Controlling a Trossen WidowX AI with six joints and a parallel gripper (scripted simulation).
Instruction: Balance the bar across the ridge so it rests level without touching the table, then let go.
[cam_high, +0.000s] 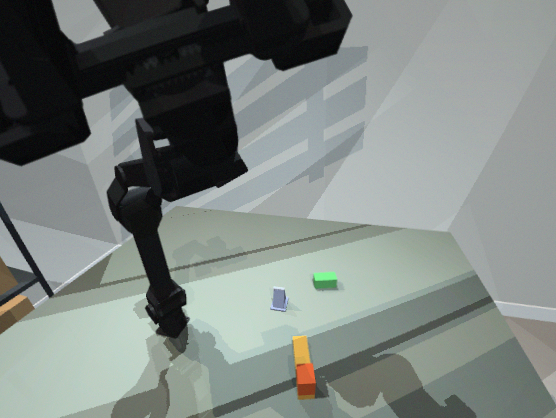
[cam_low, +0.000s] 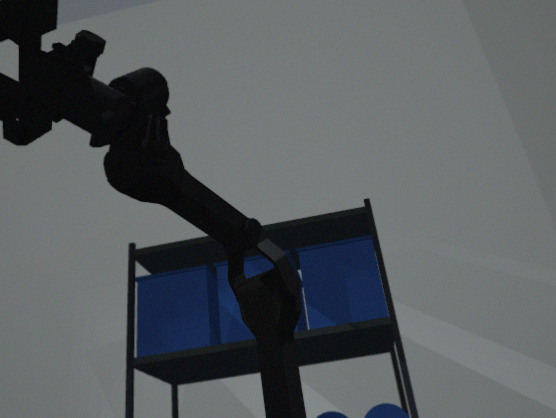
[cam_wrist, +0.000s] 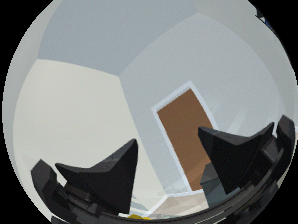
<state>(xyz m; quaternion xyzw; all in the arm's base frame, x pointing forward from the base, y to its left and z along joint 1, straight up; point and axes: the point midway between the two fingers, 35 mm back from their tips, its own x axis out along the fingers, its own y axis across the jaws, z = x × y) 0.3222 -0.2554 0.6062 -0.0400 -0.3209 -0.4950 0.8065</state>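
Now: gripper tip 3 cm short of the bar, 24 cm to the right of it and 60 cm above it. Also, from my gripper tip: green block 4 cm ahead, 53 cm to the left, 61 cm below.
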